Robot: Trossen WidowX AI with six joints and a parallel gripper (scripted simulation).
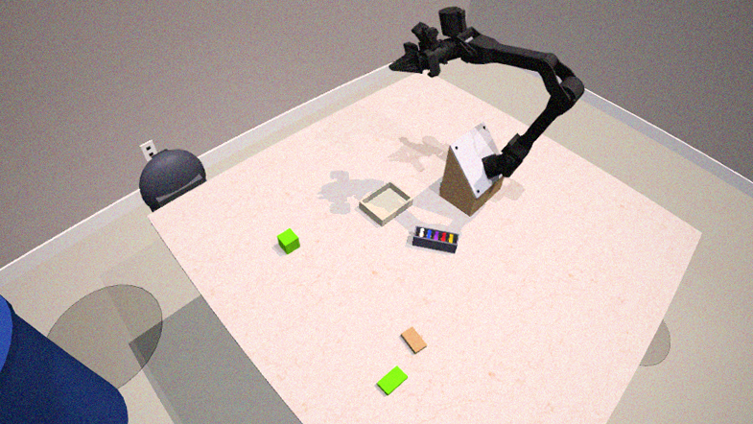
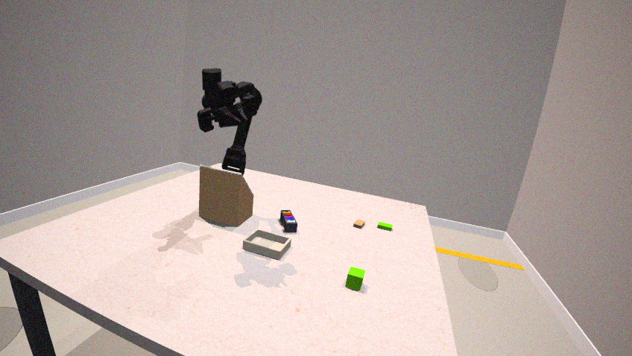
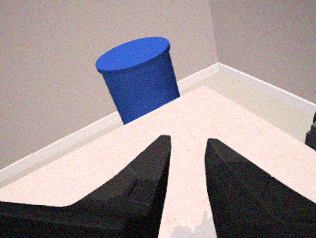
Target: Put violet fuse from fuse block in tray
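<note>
Now: gripper tip 3 cm short of the violet fuse, 29 cm to the right of it and 38 cm above it. Also, from my gripper tip: green cube: 37 cm ahead, 6 cm to the left, 39 cm below; flat green block: 37 cm ahead, 53 cm to the left, 40 cm below; tray: 6 cm ahead, 9 cm to the left, 40 cm below.
</note>
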